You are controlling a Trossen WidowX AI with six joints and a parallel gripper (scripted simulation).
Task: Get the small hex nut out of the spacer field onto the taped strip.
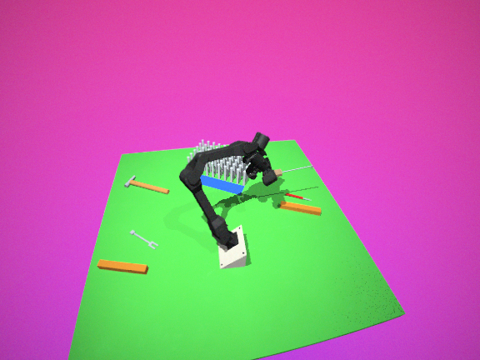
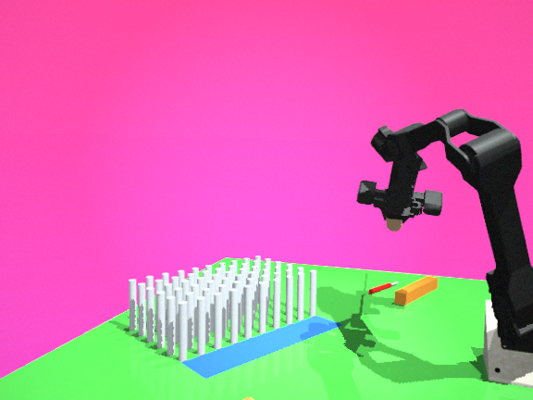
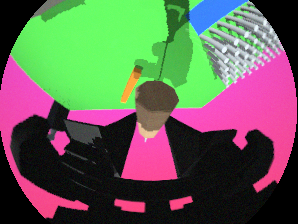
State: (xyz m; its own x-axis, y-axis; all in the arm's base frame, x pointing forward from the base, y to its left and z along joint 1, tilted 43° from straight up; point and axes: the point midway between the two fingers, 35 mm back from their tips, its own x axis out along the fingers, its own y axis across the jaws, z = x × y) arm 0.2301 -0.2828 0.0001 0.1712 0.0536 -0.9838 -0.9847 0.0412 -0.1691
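My gripper tip is 290 mm to the right of the blue taped strip, 230 mm above it and 220 mm short of it. Also, from my gripper tip: hook tool (100 mm to the right, 10 mm ahead, 10 mm above); hex nut (380 mm ahead, 250 mm to the left, 220 mm below); red screwdriver (220 mm to the right, 220 mm below, 20 mm ahead).
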